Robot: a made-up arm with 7 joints.
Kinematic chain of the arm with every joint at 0, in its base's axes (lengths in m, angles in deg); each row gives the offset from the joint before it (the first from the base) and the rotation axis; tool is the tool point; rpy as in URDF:
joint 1: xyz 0 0 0 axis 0.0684 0.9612 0.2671
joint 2: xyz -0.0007 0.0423 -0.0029 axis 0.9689 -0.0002 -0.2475
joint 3: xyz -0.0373 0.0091 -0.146 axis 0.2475 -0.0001 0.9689
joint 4: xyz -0.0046 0 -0.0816 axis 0.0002 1 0
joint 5: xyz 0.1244 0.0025 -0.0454 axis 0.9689 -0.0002 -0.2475
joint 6: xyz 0.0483 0 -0.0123 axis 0.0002 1 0
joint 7: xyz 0.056 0 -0.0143 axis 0.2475 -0.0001 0.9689
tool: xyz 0 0 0 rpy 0 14.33 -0.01
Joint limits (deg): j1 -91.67..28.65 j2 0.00..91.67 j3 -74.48..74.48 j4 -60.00..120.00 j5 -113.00..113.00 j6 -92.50..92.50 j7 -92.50..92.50
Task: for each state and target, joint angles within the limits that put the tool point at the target. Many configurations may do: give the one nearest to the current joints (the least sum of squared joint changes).
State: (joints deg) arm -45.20 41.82 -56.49 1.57 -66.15 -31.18 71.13
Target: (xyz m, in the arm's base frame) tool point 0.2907 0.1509 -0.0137
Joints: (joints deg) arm -44.87 78.11 -36.38 -9.69 -65.16 -44.15 71.13
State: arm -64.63 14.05 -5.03 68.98 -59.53 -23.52 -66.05
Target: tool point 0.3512 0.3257 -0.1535
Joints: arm -60.75 46.17 -0.37 79.40 -61.21 -17.27 -66.05
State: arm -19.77 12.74 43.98 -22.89 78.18 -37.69 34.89
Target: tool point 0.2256 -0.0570 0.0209
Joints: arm -51.64 0.00 -4.39 -32.88 78.45 -44.62 34.89
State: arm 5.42 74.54 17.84 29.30 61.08 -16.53 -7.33
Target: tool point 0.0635 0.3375 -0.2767
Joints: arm 17.26 53.32 3.85 27.55 61.52 -20.44 -7.33
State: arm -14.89 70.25 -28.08 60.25 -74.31 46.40 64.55
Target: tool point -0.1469 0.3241 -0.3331
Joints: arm 12.49 44.90 -33.62 71.68 -72.36 39.09 64.55
